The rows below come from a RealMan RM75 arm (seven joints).
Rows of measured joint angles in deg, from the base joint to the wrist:
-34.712, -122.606, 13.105, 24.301, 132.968, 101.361, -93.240
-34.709, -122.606, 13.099, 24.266, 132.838, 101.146, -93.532
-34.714, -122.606, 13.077, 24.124, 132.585, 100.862, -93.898
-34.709, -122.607, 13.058, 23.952, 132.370, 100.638, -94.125
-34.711, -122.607, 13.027, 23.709, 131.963, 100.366, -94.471
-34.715, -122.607, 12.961, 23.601, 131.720, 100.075, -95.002
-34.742, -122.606, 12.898, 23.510, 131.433, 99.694, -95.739
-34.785, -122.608, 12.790, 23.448, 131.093, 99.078, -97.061
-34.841, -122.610, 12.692, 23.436, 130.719, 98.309, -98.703
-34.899, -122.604, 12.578, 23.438, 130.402, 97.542, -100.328
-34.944, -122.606, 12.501, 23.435, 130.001, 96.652, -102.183
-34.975, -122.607, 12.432, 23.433, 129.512, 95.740, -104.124
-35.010, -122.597, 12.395, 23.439, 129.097, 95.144, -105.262
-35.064, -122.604, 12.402, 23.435, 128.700, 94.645, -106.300
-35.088, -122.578, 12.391, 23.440, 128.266, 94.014, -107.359
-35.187, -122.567, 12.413, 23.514, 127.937, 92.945, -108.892
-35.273, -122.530, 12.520, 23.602, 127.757, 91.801, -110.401
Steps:
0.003, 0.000, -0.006, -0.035, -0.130, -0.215, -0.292
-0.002, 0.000, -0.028, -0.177, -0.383, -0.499, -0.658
0.003, -0.001, -0.047, -0.349, -0.598, -0.723, -0.885
0.001, -0.001, -0.078, -0.592, -1.005, -0.995, -1.231
-0.003, -0.001, -0.144, -0.700, -1.248, -1.286, -1.762
-0.030, 0.000, -0.207, -0.791, -1.535, -1.667, -2.499
-0.073, -0.002, -0.315, -0.853, -1.875, -2.283, -3.821
-0.129, -0.004, -0.413, -0.865, -2.249, -3.052, -5.463
-0.187, 0.002, -0.527, -0.863, -2.566, -3.819, -7.088
-0.232, 0.000, -0.604, -0.866, -2.967, -4.709, -8.943
-0.263, -0.001, -0.673, -0.868, -3.456, -5.621, -10.884
-0.298, 0.009, -0.710, -0.862, -3.871, -6.217, -12.022
-0.352, 0.002, -0.703, -0.866, -4.268, -6.716, -13.060
-0.376, 0.028, -0.714, -0.861, -4.702, -7.347, -14.119
-0.475, 0.039, -0.692, -0.787, -5.031, -8.416, -15.652
-0.561, 0.076, -0.585, -0.699, -5.211, -9.560, -17.161

